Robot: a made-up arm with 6 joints.
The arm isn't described. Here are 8 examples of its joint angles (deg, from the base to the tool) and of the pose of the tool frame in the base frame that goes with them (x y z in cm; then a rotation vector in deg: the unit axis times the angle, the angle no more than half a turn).
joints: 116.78 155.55 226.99 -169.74 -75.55 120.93
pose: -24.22 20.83 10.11 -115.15 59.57 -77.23
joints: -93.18 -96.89 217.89 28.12 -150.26 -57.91
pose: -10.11 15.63 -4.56 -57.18 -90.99 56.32
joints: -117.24 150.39 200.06 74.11 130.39 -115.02
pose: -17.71 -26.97 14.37 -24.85 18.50 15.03
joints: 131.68 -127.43 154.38 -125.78 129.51 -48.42
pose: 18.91 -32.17 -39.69 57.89 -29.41 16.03
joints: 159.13 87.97 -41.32 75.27 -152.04 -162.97
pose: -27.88 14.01 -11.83 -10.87 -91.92 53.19
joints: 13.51 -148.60 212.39 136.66 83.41 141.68
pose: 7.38 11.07 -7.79 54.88 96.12 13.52
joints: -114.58 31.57 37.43 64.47 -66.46 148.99
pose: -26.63 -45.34 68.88 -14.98 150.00 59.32
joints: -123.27 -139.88 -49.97 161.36 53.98 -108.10
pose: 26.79 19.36 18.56 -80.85 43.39 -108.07
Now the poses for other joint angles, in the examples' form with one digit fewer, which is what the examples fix.
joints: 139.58 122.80 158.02 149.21 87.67 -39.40
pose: -50.6 29.1 19.7 29.6 113.6 -83.5
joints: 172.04 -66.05 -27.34 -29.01 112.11 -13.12
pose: 11.1 9.4 51.0 167.1 28.0 37.5
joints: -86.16 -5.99 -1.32 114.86 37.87 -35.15
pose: 7.0 -25.9 74.3 -66.9 42.9 -35.7
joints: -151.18 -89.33 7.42 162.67 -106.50 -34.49
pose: 48.9 13.3 50.4 24.8 35.3 37.4
